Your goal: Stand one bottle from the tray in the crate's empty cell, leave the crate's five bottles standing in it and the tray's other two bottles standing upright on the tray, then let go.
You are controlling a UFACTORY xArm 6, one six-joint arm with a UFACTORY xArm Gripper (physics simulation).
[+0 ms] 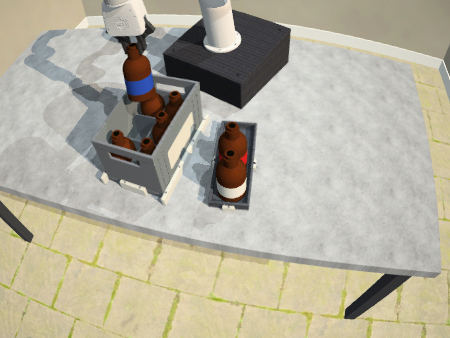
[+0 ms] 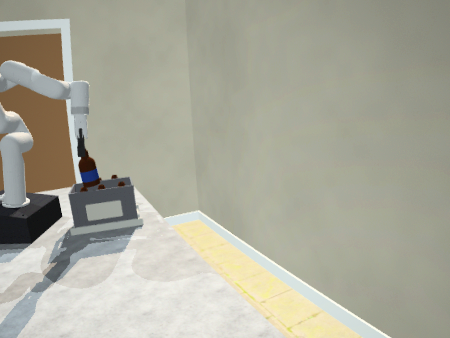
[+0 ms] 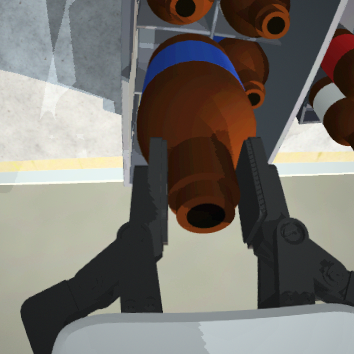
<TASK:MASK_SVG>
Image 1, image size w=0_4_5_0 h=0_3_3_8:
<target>blue-labelled bottle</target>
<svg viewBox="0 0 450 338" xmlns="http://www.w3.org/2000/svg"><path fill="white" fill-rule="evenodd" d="M131 43L127 46L128 58L124 61L122 70L129 100L142 102L150 99L155 93L151 65L146 56L139 54L136 43Z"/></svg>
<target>red-banded bottle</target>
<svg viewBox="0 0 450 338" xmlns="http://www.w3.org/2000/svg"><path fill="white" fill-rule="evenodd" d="M229 122L225 127L225 132L221 134L218 140L219 161L223 158L226 150L233 149L238 154L238 158L247 167L247 139L239 131L239 126L236 122Z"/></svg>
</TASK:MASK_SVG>
